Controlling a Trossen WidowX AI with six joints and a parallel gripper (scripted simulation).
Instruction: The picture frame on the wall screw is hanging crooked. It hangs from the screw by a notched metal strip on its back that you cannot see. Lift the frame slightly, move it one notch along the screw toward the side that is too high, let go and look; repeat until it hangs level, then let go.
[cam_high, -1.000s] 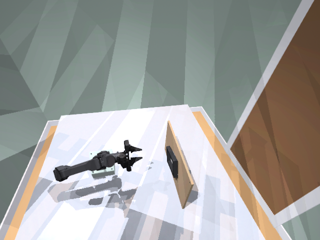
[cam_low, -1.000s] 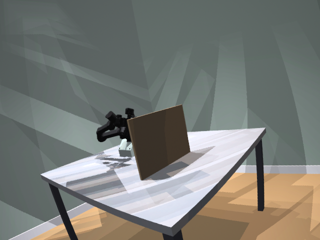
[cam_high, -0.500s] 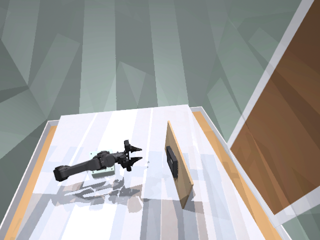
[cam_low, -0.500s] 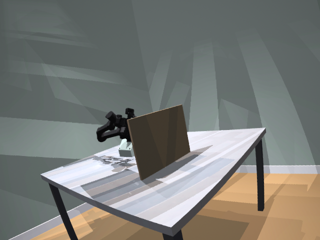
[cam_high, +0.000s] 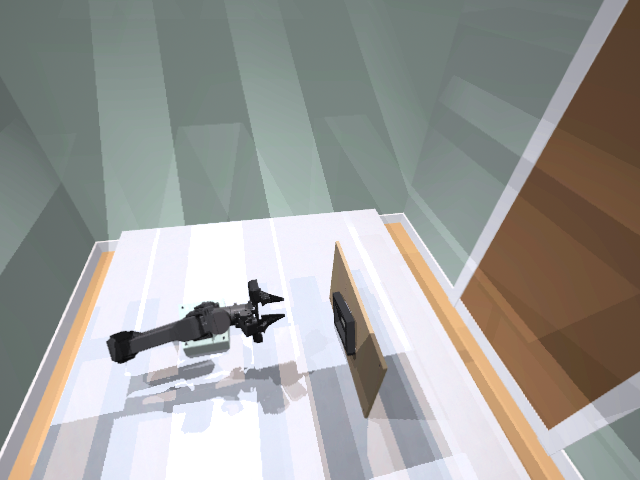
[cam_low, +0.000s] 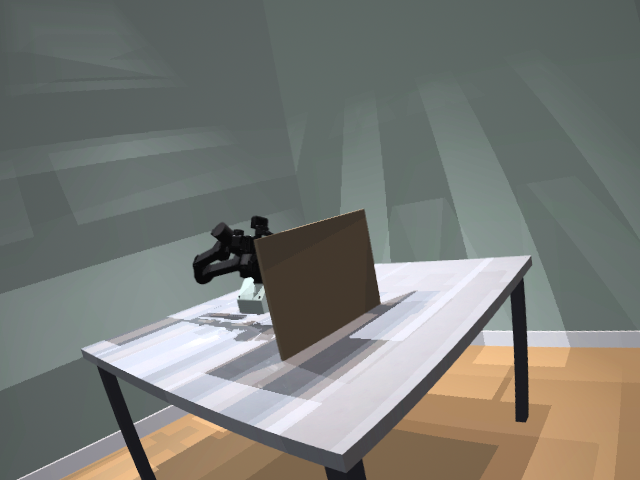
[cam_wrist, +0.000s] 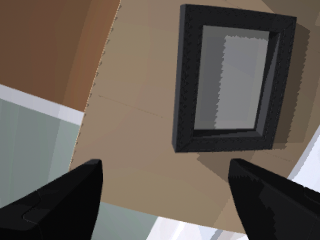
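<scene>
Now: the dark picture frame 19 cm ahead of my gripper tip, 3 cm to the right of it and 9 cm below it. Round my gripper tip: brown wall board (20 cm ahead, 3 cm to the right, 10 cm below).
</scene>
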